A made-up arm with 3 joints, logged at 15 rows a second.
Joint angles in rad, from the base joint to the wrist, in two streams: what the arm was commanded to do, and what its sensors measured. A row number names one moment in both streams.
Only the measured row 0 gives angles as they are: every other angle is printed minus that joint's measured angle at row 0.
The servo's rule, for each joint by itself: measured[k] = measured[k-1] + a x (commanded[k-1-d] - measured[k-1]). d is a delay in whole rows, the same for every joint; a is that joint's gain. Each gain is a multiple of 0.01, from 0.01 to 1. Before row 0 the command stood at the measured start. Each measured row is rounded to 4 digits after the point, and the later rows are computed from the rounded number. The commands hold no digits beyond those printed.
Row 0, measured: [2.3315 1.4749 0.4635]
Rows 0 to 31, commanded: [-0.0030 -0.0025 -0.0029]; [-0.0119 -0.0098 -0.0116]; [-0.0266 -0.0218 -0.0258]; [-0.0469 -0.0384 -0.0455]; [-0.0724 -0.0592 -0.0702]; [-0.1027 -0.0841 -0.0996]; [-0.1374 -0.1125 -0.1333]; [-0.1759 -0.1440 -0.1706]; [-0.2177 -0.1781 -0.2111]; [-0.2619 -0.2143 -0.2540]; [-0.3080 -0.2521 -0.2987]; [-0.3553 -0.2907 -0.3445]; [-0.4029 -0.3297 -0.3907]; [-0.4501 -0.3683 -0.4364]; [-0.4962 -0.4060 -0.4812]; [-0.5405 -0.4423 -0.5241]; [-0.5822 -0.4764 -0.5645]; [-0.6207 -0.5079 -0.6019]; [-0.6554 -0.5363 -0.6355]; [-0.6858 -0.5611 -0.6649]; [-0.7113 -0.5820 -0.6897]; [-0.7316 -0.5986 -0.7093]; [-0.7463 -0.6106 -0.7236]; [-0.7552 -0.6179 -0.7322]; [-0.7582 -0.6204 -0.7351]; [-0.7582 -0.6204 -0.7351]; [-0.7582 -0.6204 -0.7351]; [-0.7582 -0.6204 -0.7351]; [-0.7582 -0.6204 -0.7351]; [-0.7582 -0.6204 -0.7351]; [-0.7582 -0.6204 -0.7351]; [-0.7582 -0.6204 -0.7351]
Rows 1 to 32, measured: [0.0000 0.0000 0.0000]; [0.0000 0.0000 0.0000]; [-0.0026 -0.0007 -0.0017]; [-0.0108 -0.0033 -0.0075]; [-0.0247 -0.0087 -0.0183]; [-0.0442 -0.0173 -0.0343]; [-0.0690 -0.0295 -0.0555]; [-0.0987 -0.0453 -0.0815]; [-0.1328 -0.0648 -0.1121]; [-0.1707 -0.0878 -0.1466]; [-0.2121 -0.1140 -0.1847]; [-0.2559 -0.1431 -0.2256]; [-0.3017 -0.1747 -0.2687]; [-0.3489 -0.2083 -0.3134]; [-0.3964 -0.2435 -0.3590]; [-0.4437 -0.2797 -0.4047]; [-0.4899 -0.3163 -0.4498]; [-0.5344 -0.3528 -0.4936]; [-0.5765 -0.3886 -0.5354]; [-0.6154 -0.4232 -0.5746]; [-0.6506 -0.4560 -0.6105]; [-0.6816 -0.4865 -0.6426]; [-0.7077 -0.5142 -0.6704]; [-0.7287 -0.5387 -0.6934]; [-0.7442 -0.5596 -0.7112]; [-0.7539 -0.5765 -0.7236]; [-0.7577 -0.5892 -0.7304]; [-0.7581 -0.5982 -0.7332]; [-0.7582 -0.6046 -0.7343]; [-0.7582 -0.6092 -0.7348]; [-0.7582 -0.6124 -0.7350]; [-0.7582 -0.6147 -0.7351]
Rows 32 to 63, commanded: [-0.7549 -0.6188 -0.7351]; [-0.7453 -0.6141 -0.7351]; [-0.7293 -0.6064 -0.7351]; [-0.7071 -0.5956 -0.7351]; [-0.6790 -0.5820 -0.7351]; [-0.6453 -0.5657 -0.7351]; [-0.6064 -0.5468 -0.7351]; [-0.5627 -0.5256 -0.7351]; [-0.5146 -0.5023 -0.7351]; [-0.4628 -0.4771 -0.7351]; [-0.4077 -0.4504 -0.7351]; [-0.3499 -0.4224 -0.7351]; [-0.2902 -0.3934 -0.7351]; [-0.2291 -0.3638 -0.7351]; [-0.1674 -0.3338 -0.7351]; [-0.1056 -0.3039 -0.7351]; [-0.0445 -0.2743 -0.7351]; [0.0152 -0.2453 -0.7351]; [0.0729 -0.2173 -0.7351]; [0.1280 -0.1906 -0.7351]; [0.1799 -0.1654 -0.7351]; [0.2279 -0.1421 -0.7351]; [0.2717 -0.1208 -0.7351]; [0.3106 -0.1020 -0.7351]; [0.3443 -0.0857 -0.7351]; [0.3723 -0.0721 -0.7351]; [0.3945 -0.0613 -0.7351]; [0.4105 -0.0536 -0.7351]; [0.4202 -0.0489 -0.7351]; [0.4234 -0.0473 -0.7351]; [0.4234 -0.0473 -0.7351]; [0.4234 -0.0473 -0.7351]
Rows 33 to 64, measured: [-0.7582 -0.6164 -0.7351]; [-0.7582 -0.6176 -0.7351]; [-0.7553 -0.6179 -0.7351]; [-0.7465 -0.6168 -0.7351]; [-0.7314 -0.6138 -0.7351]; [-0.7100 -0.6085 -0.7351]; [-0.6827 -0.6008 -0.7351]; [-0.6498 -0.5906 -0.7351]; [-0.6116 -0.5779 -0.7351]; [-0.5686 -0.5627 -0.7351]; [-0.5211 -0.5452 -0.7351]; [-0.4698 -0.5255 -0.7351]; [-0.4152 -0.5037 -0.7351]; [-0.3577 -0.4801 -0.7351]; [-0.2983 -0.4550 -0.7351]; [-0.2374 -0.4286 -0.7351]; [-0.1758 -0.4011 -0.7351]; [-0.1140 -0.3729 -0.7351]; [-0.0528 -0.3443 -0.7351]; [0.0070 -0.3156 -0.7351]; [0.0650 -0.2871 -0.7351]; [0.1204 -0.2591 -0.7351]; [0.1728 -0.2319 -0.7351]; [0.2213 -0.2059 -0.7351]; [0.2657 -0.1812 -0.7351]; [0.3052 -0.1582 -0.7351]; [0.3396 -0.1372 -0.7351]; [0.3684 -0.1183 -0.7351]; [0.3914 -0.1018 -0.7351]; [0.4082 -0.0878 -0.7351]; [0.4188 -0.0765 -0.7351]; [0.4228 -0.0680 -0.7351]
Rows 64 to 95, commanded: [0.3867 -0.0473 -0.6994]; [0.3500 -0.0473 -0.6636]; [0.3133 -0.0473 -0.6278]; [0.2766 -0.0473 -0.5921]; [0.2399 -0.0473 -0.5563]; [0.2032 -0.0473 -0.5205]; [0.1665 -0.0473 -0.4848]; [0.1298 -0.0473 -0.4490]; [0.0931 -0.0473 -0.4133]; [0.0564 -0.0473 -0.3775]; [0.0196 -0.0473 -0.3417]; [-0.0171 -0.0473 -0.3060]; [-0.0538 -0.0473 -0.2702]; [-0.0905 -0.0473 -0.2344]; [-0.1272 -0.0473 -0.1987]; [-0.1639 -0.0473 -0.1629]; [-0.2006 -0.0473 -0.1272]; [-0.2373 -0.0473 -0.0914]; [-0.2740 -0.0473 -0.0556]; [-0.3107 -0.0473 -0.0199]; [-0.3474 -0.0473 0.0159]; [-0.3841 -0.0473 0.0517]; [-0.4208 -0.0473 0.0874]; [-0.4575 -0.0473 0.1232]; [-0.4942 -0.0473 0.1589]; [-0.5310 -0.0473 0.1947]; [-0.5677 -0.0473 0.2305]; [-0.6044 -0.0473 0.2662]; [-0.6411 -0.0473 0.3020]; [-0.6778 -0.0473 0.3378]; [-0.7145 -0.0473 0.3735]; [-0.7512 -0.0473 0.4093]
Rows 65 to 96, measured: [0.4233 -0.0620 -0.7351]; [0.4234 -0.0577 -0.7351]; [0.3911 -0.0547 -0.7140]; [0.3549 -0.0526 -0.6843]; [0.3183 -0.0511 -0.6510]; [0.2816 -0.0500 -0.6162]; [0.2449 -0.0492 -0.5809]; [0.2082 -0.0486 -0.5453]; [0.1715 -0.0482 -0.5096]; [0.1348 -0.0479 -0.4738]; [0.0981 -0.0477 -0.4381]; [0.0614 -0.0476 -0.4023]; [0.0246 -0.0475 -0.3665]; [-0.0121 -0.0474 -0.3308]; [-0.0488 -0.0474 -0.2950]; [-0.0855 -0.0474 -0.2592]; [-0.1222 -0.0474 -0.2235]; [-0.1589 -0.0474 -0.1877]; [-0.1956 -0.0474 -0.1520]; [-0.2323 -0.0474 -0.1162]; [-0.2690 -0.0474 -0.0804]; [-0.3057 -0.0474 -0.0447]; [-0.3424 -0.0474 -0.0089]; [-0.3791 -0.0474 0.0269]; [-0.4158 -0.0474 0.0626]; [-0.4525 -0.0474 0.0984]; [-0.4892 -0.0474 0.1341]; [-0.5260 -0.0474 0.1699]; [-0.5627 -0.0474 0.2057]; [-0.5994 -0.0474 0.2414]; [-0.6361 -0.0474 0.2772]; [-0.6728 -0.0474 0.3130]
